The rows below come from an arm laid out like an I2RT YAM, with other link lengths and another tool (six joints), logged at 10 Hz.
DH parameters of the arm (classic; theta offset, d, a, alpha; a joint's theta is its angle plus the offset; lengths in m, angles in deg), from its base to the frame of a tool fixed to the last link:
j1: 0 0.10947 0.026 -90
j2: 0 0 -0.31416 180
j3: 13.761 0 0.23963 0
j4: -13.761 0.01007 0.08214 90
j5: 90 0.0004 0 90
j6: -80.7 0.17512 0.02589 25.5
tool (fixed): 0 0.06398 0 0
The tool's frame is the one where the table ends.
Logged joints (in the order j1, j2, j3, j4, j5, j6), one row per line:
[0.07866 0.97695 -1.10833 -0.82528 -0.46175 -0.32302]
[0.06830 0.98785 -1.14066 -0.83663 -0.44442 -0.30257]
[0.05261 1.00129 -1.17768 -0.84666 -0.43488 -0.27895]
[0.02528 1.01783 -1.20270 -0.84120 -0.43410 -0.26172]
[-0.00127 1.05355 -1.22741 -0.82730 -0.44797 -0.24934]
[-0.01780 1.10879 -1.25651 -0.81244 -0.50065 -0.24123]
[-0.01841 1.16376 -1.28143 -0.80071 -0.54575 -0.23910]
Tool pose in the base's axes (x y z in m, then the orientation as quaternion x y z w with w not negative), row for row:
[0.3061 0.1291 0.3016 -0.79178 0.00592 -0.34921 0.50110]
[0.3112 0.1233 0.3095 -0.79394 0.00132 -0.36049 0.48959]
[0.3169 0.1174 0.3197 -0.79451 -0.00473 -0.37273 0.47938]
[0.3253 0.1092 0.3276 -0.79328 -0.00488 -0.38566 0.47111]
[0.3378 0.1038 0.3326 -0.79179 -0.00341 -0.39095 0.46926]
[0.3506 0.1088 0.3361 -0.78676 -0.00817 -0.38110 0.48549]
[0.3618 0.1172 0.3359 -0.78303 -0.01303 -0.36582 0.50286]
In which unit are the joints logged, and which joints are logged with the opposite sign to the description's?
The joints are logged in radians. Opposite sign: j3, j6.
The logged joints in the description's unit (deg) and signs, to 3 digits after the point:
[4.507 55.975 63.503 -47.285 -26.456 18.508]
[3.913 56.600 65.355 -47.935 -25.463 17.336]
[3.014 57.370 67.476 -48.510 -24.917 15.983]
[1.448 58.317 68.910 -48.197 -24.872 14.995]
[-0.073 60.364 70.325 -47.401 -25.667 14.286]
[-1.020 63.529 71.993 -46.549 -28.685 13.821]
[-1.055 66.679 73.421 -45.877 -31.269 13.699]

